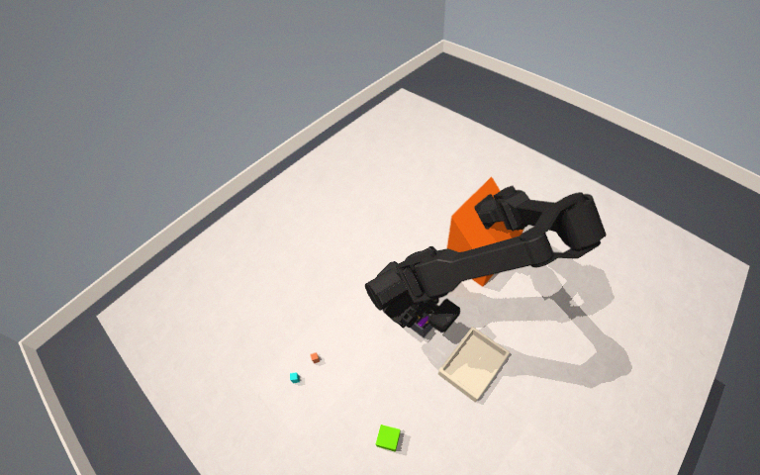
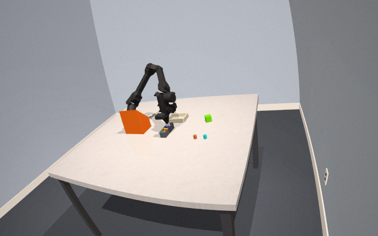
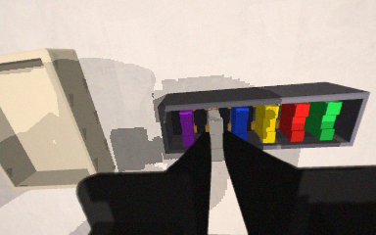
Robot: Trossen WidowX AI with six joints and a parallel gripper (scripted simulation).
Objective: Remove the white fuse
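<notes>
The purple fuse is 20 mm to the left of my gripper tip and 30 mm below it. Round my gripper tip: yellow fuse 40 mm to the right, 30 mm below; then white fuse 10 mm below; then blue fuse 20 mm to the right, 30 mm below.
</notes>
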